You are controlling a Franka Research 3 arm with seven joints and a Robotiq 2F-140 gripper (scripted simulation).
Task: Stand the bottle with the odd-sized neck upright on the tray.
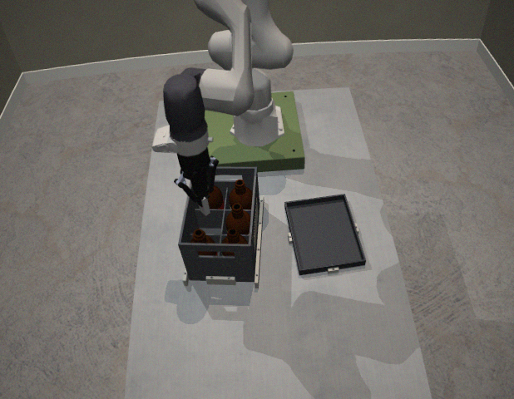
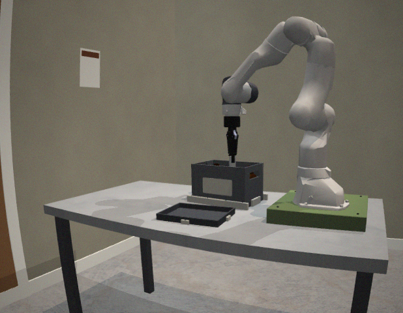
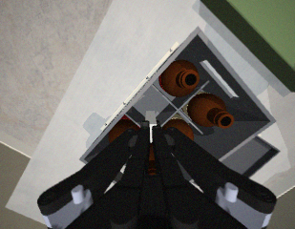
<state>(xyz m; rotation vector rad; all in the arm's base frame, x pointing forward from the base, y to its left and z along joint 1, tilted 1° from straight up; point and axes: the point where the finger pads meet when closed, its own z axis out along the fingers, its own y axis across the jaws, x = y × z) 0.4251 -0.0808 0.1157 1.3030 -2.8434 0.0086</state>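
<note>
Now: hand 40 mm to the right of the dark grey crate and 90 mm above it. Round my hand: black tray: 50 mm behind, 330 mm to the left, 160 mm below; then glass bottle: 90 mm ahead, 90 mm below; then brown bottle: 90 mm behind, 10 mm to the right, 90 mm below.
</note>
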